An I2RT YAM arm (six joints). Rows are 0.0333 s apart.
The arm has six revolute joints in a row. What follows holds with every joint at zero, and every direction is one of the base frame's. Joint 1 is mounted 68 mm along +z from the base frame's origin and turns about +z. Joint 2 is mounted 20 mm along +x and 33.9 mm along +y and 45.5 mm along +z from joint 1 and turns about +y. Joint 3 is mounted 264 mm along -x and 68.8 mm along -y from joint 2 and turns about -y. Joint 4 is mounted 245 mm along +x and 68.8 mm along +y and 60 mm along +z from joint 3 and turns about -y. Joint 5 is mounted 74 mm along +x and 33.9 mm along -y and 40.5 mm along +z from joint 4 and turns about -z. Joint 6 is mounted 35.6 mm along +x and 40.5 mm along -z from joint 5 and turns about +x. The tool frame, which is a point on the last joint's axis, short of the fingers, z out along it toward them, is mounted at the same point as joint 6; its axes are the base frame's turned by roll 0, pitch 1.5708 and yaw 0 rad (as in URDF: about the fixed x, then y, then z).
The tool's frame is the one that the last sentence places.
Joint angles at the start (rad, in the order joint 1, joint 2, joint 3, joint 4, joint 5, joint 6):
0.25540 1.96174 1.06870 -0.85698 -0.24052 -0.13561
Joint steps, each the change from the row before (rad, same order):
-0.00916 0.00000 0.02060 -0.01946 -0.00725 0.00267
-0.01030 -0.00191 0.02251 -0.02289 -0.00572 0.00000
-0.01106 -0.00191 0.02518 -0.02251 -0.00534 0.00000
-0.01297 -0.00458 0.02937 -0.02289 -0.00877 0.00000
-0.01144 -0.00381 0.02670 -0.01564 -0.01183 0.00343
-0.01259 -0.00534 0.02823 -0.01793 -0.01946 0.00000
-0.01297 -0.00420 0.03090 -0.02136 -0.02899 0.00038
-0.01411 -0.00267 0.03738 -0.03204 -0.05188 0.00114
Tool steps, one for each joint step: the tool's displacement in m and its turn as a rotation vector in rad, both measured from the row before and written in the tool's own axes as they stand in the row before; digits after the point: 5 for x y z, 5 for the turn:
-0.00231 -0.00167 -0.00519 -0.00836 -0.00444 0.01114
-0.00216 -0.00178 -0.00629 -0.00694 -0.00496 0.00944
-0.00262 -0.00192 -0.00703 -0.00624 -0.00809 0.00938
-0.00314 -0.00200 -0.00897 -0.00897 -0.01533 0.00947
-0.00332 -0.00162 -0.00813 -0.01119 -0.01900 0.01030
-0.00320 -0.00139 -0.00911 -0.01862 -0.02113 0.00749
-0.00334 -0.00095 -0.00954 -0.02813 -0.02084 0.00839
-0.00346 0.00009 -0.01086 -0.05144 -0.01913 0.01152

